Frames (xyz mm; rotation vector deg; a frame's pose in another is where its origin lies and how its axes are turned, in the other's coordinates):
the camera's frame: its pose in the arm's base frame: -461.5 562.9 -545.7 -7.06 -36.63 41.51
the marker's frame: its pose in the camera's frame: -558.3 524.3 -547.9 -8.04 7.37 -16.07
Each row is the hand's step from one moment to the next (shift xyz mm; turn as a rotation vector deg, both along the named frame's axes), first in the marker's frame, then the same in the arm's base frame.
Working: the marker's frame: its pose in the arm's base frame: -762.6 652.5 -1433.4 -11.65 -32.65 22.79

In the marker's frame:
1: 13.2 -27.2 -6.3 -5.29 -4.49 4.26
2: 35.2 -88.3 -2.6 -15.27 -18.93 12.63
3: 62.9 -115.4 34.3 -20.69 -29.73 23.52
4: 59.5 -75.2 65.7 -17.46 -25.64 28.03
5: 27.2 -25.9 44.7 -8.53 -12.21 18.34
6: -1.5 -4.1 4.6 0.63 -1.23 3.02
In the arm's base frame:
1: 22.1 -19.6 9.2 -5.07 -5.95 2.28
2: 55.8 -65.3 40.9 -12.98 -22.55 8.62
3: 64.7 -75.3 92.6 -19.91 -33.74 18.17
4: 32.1 -38.0 105.1 -21.22 -28.34 22.24
5: 3.9 -8.6 57.6 -13.07 -13.20 14.61
6: -2.5 -4.0 4.3 -0.83 -0.61 3.16

